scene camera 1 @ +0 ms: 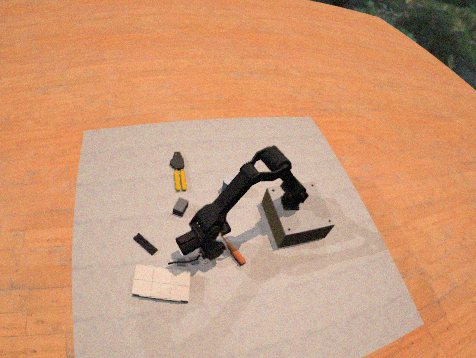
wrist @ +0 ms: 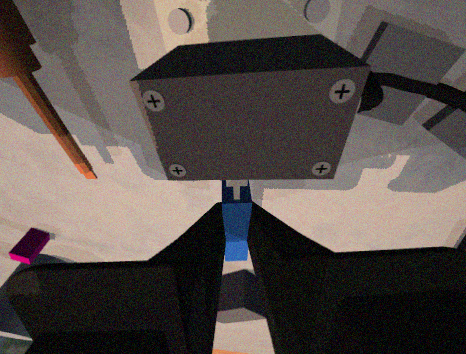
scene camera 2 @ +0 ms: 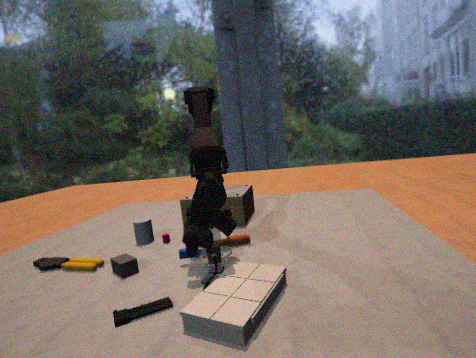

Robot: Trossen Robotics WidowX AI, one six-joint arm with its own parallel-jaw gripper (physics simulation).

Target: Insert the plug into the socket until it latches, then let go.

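Places are measured from the arm's base along level axes (x ahead, y left, z up), in centimetres.
Pixels of known places: gripper, fingertip midpoint: (wrist: 234, 209) (scene camera 2: 189, 255); arm's base at its link origin: (scene camera 1: 290, 203).
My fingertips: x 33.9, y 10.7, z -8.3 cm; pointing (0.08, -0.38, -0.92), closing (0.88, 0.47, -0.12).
For each thing: its top centre in the pictures, then the offset to it from my fingertips. "spot": a spot on its surface instead.
- dark box at its top centre: (wrist: 261, 137) (scene camera 2: 212, 244) (scene camera 1: 206, 249) dy +5.6, dx -2.1, dz +2.3 cm
- black cable at a spot on its surface: (wrist: 415, 82) spot: dy +8.5, dx +3.0, dz -1.6 cm
- blue plug at its top centre: (wrist: 233, 228) (scene camera 2: 192, 248) dy +0.9, dx -0.4, dz +1.8 cm
- orange-handled screwdriver at its top centre: (scene camera 2: 222, 237) (scene camera 1: 231, 246) dy +3.6, dx -11.3, dz +0.6 cm
- magenta block at its top centre: (wrist: 19, 258) (scene camera 2: 165, 234) dy -16.0, dx -12.6, dz +0.4 cm
- grey cylinder at its top centre: (wrist: 3, 334) (scene camera 2: 141, 220) (scene camera 1: 230, 180) dy -24.1, dx -12.3, dz +4.9 cm
- grey cube at its top centre: (wrist: 232, 316) (scene camera 2: 123, 258) (scene camera 1: 180, 204) dy -13.9, dx +7.3, dz +1.4 cm
- yellow-handled pliers at a spot on its surface: (scene camera 2: 82, 264) (scene camera 1: 176, 182) spot: dy -26.0, dx +9.5, dz -0.3 cm
- black bar at its top centre: (scene camera 2: 142, 305) (scene camera 1: 145, 242) dy +2.5, dx +20.3, dz -0.6 cm
- white tiled box at its top centre: (scene camera 2: 238, 286) (scene camera 1: 161, 282) dy +18.5, dx +13.8, dz +1.4 cm
The socket is a dark box (wrist: 250, 125) with four screws on its top, in the upper middle of the wrist view. A black cable (wrist: 415, 82) leaves its right side. My gripper (wrist: 234, 209) is shut on the blue plug (wrist: 236, 250) (scene camera 2: 188, 253), one finger on each side. The plug points at the socket's near side, in line a little left of that side's middle. Its grey front part shows at the socket's lower edge, and its tip is hidden there. I cannot tell how deep it sits or whether it is latched. The arm hides the plug in scene camera 1.
An orange-handled screwdriver (scene camera 1: 237, 254) (scene camera 2: 237, 240) lies beside the socket. A magenta block (scene camera 2: 166, 238) (wrist: 30, 246), a grey cylinder (scene camera 2: 143, 233), a grey cube (scene camera 1: 180, 207) (scene camera 2: 124, 265), yellow-handled pliers (scene camera 1: 180, 180) (scene camera 2: 82, 264), a black bar (scene camera 1: 145, 243) (scene camera 2: 142, 311) and a white tiled box (scene camera 1: 161, 283) (scene camera 2: 235, 304) stand around.
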